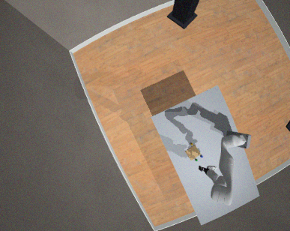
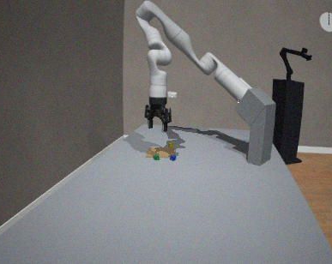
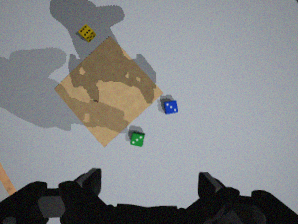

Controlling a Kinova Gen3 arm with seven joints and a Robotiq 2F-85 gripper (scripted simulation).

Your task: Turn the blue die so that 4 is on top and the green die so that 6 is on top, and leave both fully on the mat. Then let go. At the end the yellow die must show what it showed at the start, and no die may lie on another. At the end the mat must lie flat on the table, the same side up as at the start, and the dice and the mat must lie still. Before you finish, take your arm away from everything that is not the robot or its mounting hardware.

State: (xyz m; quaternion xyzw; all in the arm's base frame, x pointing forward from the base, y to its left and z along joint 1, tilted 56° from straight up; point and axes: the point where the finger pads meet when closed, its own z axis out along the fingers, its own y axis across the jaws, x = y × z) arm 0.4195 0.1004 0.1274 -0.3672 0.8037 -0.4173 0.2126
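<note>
My gripper is now 140 mm above the blue die, 80 mm past it and 10 mm to the left of it. Also, from my hand: green die (140 mm below, 30 mm to the right); then tan mat (150 mm below, 120 mm to the right, 40 mm behind); then yellow die (210 mm to the right, 140 mm below, 100 mm behind).
</note>
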